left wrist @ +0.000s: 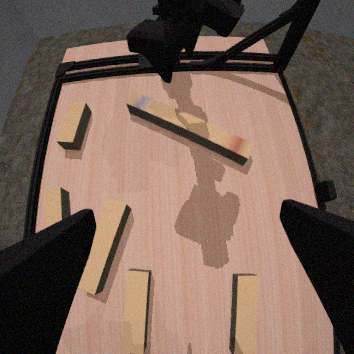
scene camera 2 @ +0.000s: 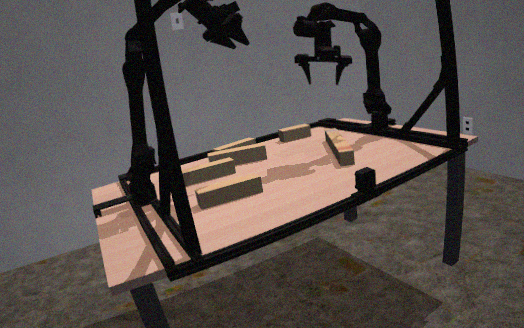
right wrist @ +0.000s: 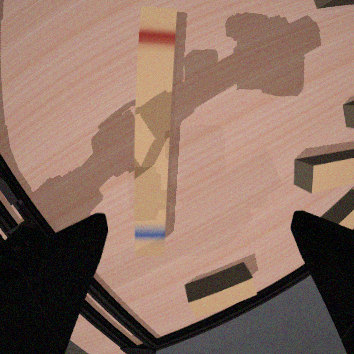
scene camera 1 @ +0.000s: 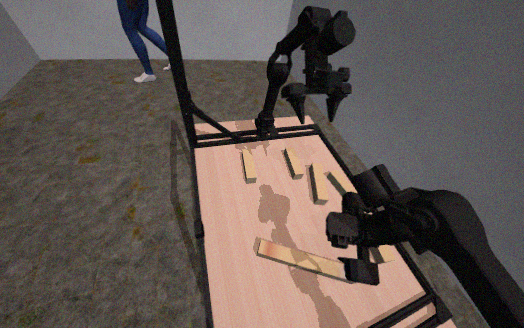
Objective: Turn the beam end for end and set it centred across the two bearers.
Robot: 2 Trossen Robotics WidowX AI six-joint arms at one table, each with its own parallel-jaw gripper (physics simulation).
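Where they show: left gripper, fingertip midpoint: (left wrist: 188, 214) (scene camera 2: 241, 46) (scene camera 1: 317, 123); right gripper, fingertip midpoint: (left wrist: 178, 66) (scene camera 2: 323, 84) (right wrist: 201, 222); left arm's base, origin of the base link: (scene camera 2: 144, 202) (scene camera 1: 261, 133); right arm's base, origin of the base link: (scene camera 2: 380, 128) (right wrist: 29, 239).
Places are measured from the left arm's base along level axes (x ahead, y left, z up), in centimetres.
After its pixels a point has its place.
The beam (scene camera 1: 286, 254) {x 61.6, y -10.2, z 2.5 cm} (scene camera 2: 340, 150) {x 56.2, y -16.0, z 2.5 cm} (left wrist: 220, 136) {x 60.8, y -11.3, z 2.5 cm} (right wrist: 155, 75) {x 61.1, y -10.7, z 2.5 cm} lies flat and slanted on the table, with a red band near one end and a blue band near the other. The red end is at the left in scene camera 1; my right gripper hides the blue end there. The two bearers (scene camera 1: 248, 166) {x 22.9, y -13.5, z 2.5 cm} (scene camera 1: 293, 163) {x 25.2, y 8.2, z 2.5 cm} (scene camera 2: 230, 191) {x 20.4, y -14.8, z 0.8 cm} (scene camera 2: 210, 170) {x 23.4, y 7.3, z 1.1 cm} (left wrist: 136, 310) {x 23.7, y 9.1, z 2.5 cm} (left wrist: 245, 312) {x 21.7, y -12.5, z 2.5 cm} lie parallel and apart. My left gripper (scene camera 1: 317, 121) {x 37.3, y -0.3, z 37.0 cm} (scene camera 2: 241, 45) {x 37.3, y -0.3, z 37.0 cm} (left wrist: 188, 214) {x 37.3, y -0.3, z 37.0 cm} is open and empty, high above the table. My right gripper (scene camera 2: 323, 84) {x 64.3, y -1.4, z 21.0 cm} (right wrist: 201, 222) {x 64.3, y -1.4, z 21.0 cm} is open and empty, above the table near the blue end.
Beside the bearers lie a slanted block (scene camera 1: 318, 183) {x 38.5, y 14.7, z 3.1 cm} (scene camera 2: 240, 154) {x 37.2, y 13.8, z 1.6 cm} (left wrist: 105, 245) {x 36.8, y 15.0, z 3.1 cm} and another block (scene camera 1: 340, 182) {x 40.0, y 26.2, z 2.5 cm} (left wrist: 53, 205) {x 45.7, y 28.3, z 2.5 cm}. A shorter block (scene camera 1: 384, 253) {x 71.5, y 25.3, z 2.8 cm} (scene camera 2: 295, 133) {x 67.0, y 24.4, z 0.8 cm} (left wrist: 74, 124) {x 66.8, y 25.4, z 2.8 cm} (right wrist: 222, 290) {x 67.5, y 24.5, z 2.8 cm} lies near the table's edge rail. Black frame posts (scene camera 1: 176, 65) {x 3.7, y -36.1, z 37.8 cm} (scene camera 2: 167, 125) {x 3.1, y -37.5, z 23.8 cm} rise at the table's side.
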